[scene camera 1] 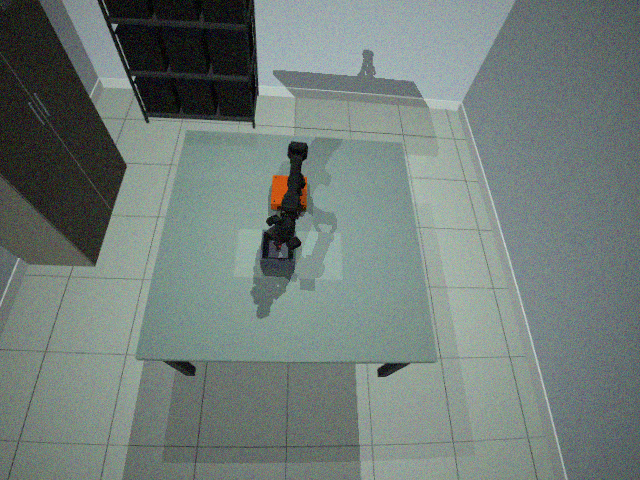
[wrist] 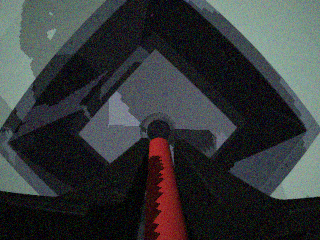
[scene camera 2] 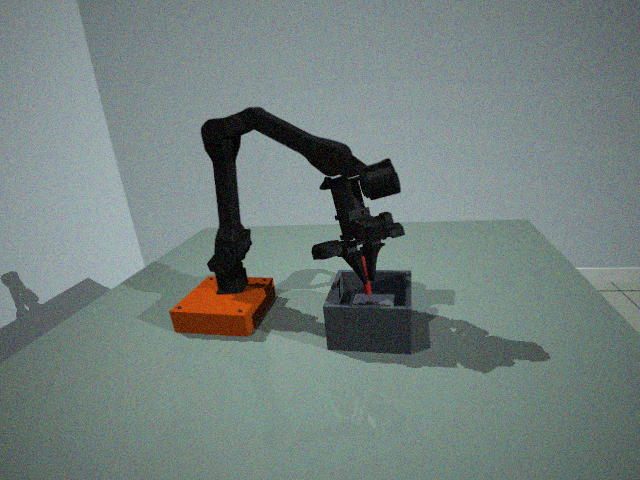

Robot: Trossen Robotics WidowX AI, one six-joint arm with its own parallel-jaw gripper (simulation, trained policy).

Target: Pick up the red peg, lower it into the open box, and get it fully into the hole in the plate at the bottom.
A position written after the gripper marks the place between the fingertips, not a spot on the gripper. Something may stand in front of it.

In view: the gripper point(scene camera 2: 369, 282).
The gripper also shows in the wrist view point(wrist: 161, 146).
